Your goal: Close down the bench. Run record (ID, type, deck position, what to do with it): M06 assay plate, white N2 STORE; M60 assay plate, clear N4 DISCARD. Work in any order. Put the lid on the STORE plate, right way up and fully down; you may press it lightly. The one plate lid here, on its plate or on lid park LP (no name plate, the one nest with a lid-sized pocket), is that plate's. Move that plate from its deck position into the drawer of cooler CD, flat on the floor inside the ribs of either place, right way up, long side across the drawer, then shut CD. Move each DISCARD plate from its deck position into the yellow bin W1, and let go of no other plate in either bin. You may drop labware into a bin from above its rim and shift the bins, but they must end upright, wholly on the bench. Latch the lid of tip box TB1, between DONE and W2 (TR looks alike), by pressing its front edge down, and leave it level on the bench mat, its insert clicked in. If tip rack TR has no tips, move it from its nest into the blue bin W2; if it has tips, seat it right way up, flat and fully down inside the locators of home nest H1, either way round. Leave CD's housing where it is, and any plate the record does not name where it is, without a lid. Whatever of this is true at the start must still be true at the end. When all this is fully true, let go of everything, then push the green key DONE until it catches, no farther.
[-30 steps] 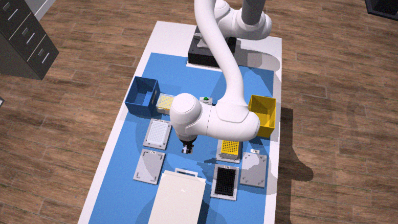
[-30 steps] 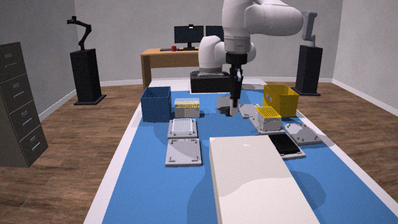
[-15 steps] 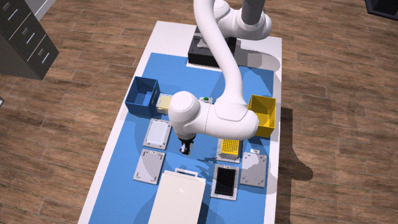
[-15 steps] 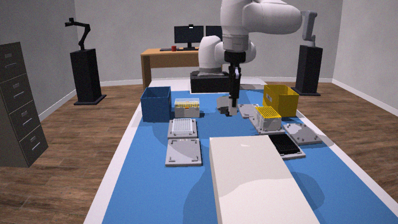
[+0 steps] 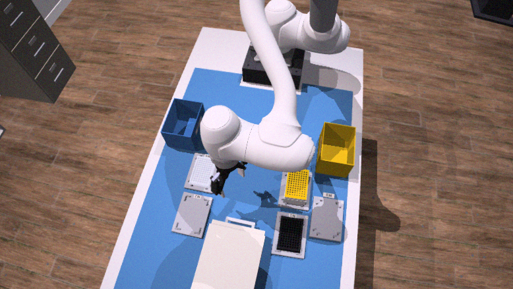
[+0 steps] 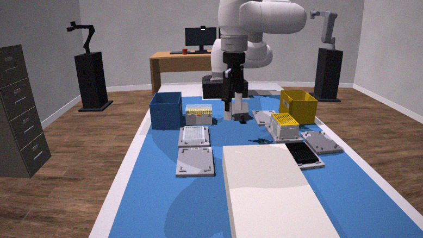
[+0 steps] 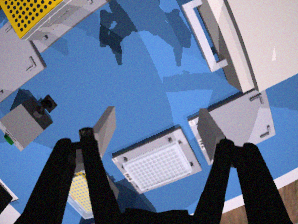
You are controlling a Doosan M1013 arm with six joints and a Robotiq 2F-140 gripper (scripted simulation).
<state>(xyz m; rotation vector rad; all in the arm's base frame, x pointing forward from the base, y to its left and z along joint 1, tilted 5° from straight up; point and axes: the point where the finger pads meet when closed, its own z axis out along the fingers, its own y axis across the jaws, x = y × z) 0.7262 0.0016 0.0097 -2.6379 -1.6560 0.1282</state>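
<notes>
My hand is 15 cm to the left of the clear assay plate, 13 cm above it and 7 cm past it. From my hand the other things lie so: nest N4: 15 cm to the right, 15 cm below, 7 cm behind; then nest N2: 15 cm below, 13 cm to the right, 11 cm ahead; then clear plate lid: 21 cm ahead, 13 cm below, 6 cm to the left.
</notes>
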